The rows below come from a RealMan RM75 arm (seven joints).
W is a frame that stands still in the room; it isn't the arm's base.
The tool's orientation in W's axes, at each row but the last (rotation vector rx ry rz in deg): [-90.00, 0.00, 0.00]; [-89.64, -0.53, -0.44]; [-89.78, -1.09, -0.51]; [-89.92, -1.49, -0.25]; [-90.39, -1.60, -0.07]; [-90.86, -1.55, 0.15]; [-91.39, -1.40, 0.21]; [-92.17, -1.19, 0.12]
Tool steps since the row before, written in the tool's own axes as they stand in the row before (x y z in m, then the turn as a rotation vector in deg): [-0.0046, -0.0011, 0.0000, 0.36, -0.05, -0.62]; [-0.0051, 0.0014, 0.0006, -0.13, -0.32, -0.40]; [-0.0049, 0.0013, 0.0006, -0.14, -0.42, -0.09]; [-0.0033, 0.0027, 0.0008, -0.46, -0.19, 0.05]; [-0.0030, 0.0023, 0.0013, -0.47, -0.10, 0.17]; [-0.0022, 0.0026, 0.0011, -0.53, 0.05, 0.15]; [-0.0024, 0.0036, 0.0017, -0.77, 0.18, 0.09]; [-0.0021, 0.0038, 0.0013, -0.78, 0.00, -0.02]
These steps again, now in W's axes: [-0.0046, 0.0000, 0.0011, 0.36, -0.62, 0.05]; [-0.0051, 0.0006, -0.0015, -0.13, -0.40, 0.32]; [-0.0049, 0.0006, -0.0014, -0.15, -0.09, 0.42]; [-0.0033, 0.0008, -0.0028, -0.46, 0.04, 0.18]; [-0.0030, 0.0012, -0.0024, -0.47, 0.16, 0.09]; [-0.0022, 0.0010, -0.0026, -0.53, 0.14, -0.06]; [-0.0024, 0.0016, -0.0037, -0.77, 0.07, -0.19]; [-0.0021, 0.0011, -0.0039, -0.78, -0.03, -0.01]
